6 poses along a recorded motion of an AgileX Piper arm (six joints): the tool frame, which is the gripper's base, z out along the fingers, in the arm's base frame.
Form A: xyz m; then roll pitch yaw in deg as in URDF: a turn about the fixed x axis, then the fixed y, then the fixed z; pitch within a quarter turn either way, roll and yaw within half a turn.
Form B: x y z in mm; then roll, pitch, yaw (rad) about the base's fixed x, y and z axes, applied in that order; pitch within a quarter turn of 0, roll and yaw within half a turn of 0. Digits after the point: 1 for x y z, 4 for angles.
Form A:
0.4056 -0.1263 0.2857 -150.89 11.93 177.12
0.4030 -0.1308 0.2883 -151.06 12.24 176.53
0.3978 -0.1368 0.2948 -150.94 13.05 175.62
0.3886 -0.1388 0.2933 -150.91 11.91 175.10
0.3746 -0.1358 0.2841 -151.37 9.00 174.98
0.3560 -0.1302 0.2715 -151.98 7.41 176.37
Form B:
405.6 -126.3 285.7 -2.6335 0.2082 3.0913
403.0 -130.8 288.3 -2.6365 0.2136 3.0810
397.8 -136.8 294.8 -2.6344 0.2278 3.0651
388.6 -138.8 293.3 -2.6339 0.2079 3.0561
374.6 -135.8 284.1 -2.6419 0.1571 3.0540
356.0 -130.2 271.5 -2.6526 0.1293 3.0782

